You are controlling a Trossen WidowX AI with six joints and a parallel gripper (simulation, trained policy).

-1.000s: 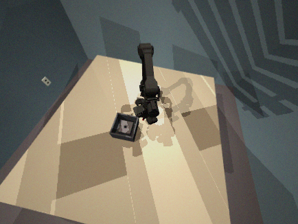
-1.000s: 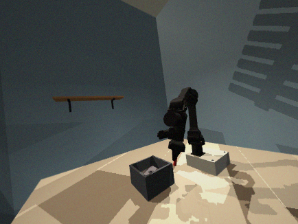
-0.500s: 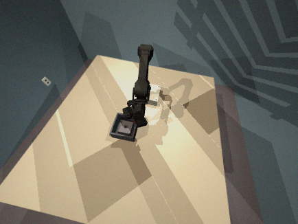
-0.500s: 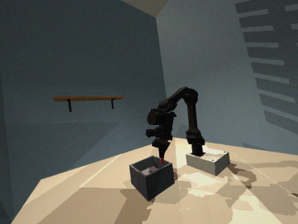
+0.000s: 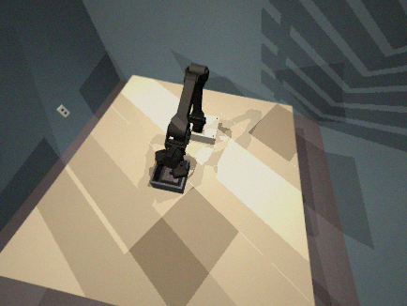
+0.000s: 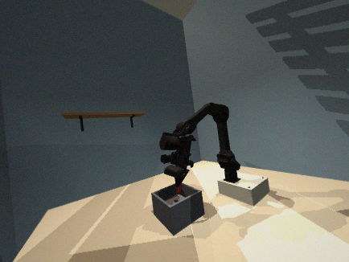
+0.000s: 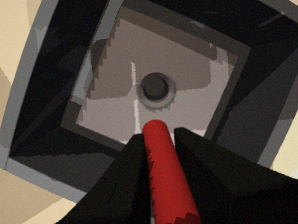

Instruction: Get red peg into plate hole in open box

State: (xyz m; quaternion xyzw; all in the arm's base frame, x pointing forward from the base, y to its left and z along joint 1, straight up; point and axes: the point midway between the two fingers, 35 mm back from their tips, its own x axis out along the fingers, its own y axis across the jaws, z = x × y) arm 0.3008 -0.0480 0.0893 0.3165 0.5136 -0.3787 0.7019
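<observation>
My gripper tip is now 10 mm past the red peg, 10 mm to the right of it and 10 mm below it. Also, from my gripper tip: dark box (10 mm ahead, 20 mm to the right, 100 mm below); then light grey plate (10 mm ahead, 20 mm to the right, 80 mm below).
</observation>
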